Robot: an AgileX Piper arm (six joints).
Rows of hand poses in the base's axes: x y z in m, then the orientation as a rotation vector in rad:
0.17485 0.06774 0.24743 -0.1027 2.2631 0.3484
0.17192 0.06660 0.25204 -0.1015 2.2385 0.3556
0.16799 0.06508 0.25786 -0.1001 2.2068 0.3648
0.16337 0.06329 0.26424 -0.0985 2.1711 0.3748
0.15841 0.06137 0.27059 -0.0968 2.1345 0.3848
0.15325 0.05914 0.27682 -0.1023 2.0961 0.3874
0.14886 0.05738 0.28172 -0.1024 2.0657 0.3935
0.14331 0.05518 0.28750 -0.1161 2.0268 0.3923
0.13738 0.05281 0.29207 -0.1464 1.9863 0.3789
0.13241 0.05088 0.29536 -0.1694 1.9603 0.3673
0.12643 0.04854 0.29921 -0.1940 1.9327 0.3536
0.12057 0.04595 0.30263 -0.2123 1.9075 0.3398
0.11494 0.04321 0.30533 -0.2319 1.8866 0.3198
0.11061 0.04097 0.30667 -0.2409 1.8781 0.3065
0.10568 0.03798 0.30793 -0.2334 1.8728 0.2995
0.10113 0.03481 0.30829 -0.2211 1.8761 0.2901
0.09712 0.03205 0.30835 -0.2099 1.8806 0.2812
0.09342 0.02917 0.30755 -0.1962 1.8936 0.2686
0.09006 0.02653 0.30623 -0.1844 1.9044 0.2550
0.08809 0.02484 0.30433 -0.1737 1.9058 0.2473
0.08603 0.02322 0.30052 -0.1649 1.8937 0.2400
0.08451 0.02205 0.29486 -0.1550 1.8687 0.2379
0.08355 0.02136 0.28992 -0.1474 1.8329 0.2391
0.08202 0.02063 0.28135 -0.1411 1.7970 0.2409
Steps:
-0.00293 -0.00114 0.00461 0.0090 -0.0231 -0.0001
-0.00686 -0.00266 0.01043 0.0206 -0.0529 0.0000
-0.01148 -0.00445 0.01681 0.0335 -0.0864 0.0000
-0.01644 -0.00637 0.02316 0.0468 -0.1207 0.0000
-0.02160 -0.00860 0.02939 0.0527 -0.1584 0.0026
-0.02599 -0.01036 0.03429 0.0618 -0.1873 0.0031
-0.03154 -0.01256 0.04007 0.0622 -0.2267 0.0107
-0.03747 -0.01493 0.04464 0.0479 -0.2708 0.0268
-0.04244 -0.01686 0.04793 0.0351 -0.2996 0.0389
-0.04842 -0.01920 0.05178 0.0201 -0.3303 0.0516
-0.05428 -0.02179 0.05520 0.0068 -0.3580 0.0597
-0.05991 -0.02453 0.05790 -0.0124 -0.3824 0.0669
-0.06424 -0.02677 0.05924 -0.0247 -0.3930 0.0687
-0.06917 -0.02976 0.06050 -0.0267 -0.3989 0.0601
-0.07372 -0.03293 0.06086 -0.0300 -0.3963 0.0472
-0.07773 -0.03569 0.06092 -0.0334 -0.3925 0.0353
-0.08143 -0.03857 0.06012 -0.0401 -0.3805 0.0206
-0.08479 -0.04121 0.05880 -0.0478 -0.3709 0.0069
-0.08676 -0.04290 0.05690 -0.0501 -0.3697 -0.0041
-0.08882 -0.04452 0.05309 -0.0510 -0.3820 -0.0143
-0.09034 -0.04569 0.04743 -0.0457 -0.4062 -0.0242
-0.09130 -0.04638 0.04249 -0.0371 -0.4409 -0.0316
-0.09283 -0.04711 0.03392 -0.0285 -0.4756 -0.0379

